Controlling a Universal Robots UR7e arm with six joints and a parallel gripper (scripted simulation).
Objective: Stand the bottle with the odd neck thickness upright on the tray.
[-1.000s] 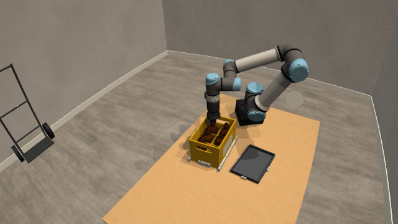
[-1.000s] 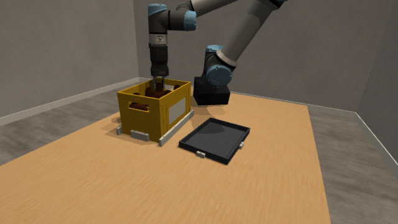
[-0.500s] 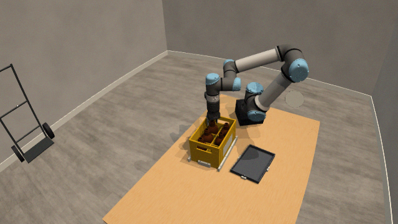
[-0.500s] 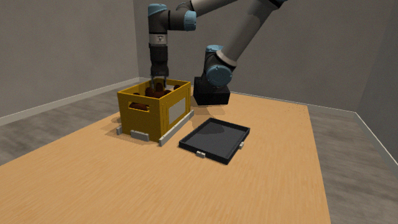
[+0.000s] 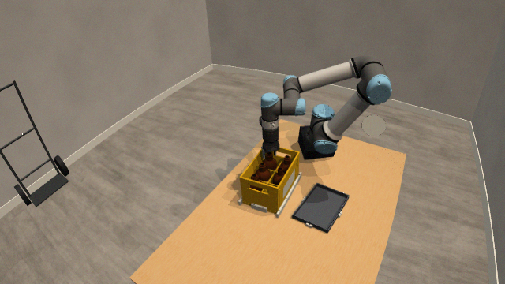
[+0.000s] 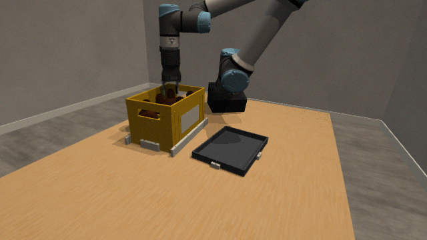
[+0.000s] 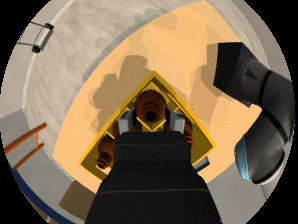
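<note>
My hand is 70 mm short of the yellow crate, 60 mm to the right of it and 80 mm above it. From my hand the other things lie so: dark tray 40 mm ahead, 340 mm to the left, 150 mm below; then bottle 70 mm ahead, 110 mm to the left, 70 mm below.
</note>
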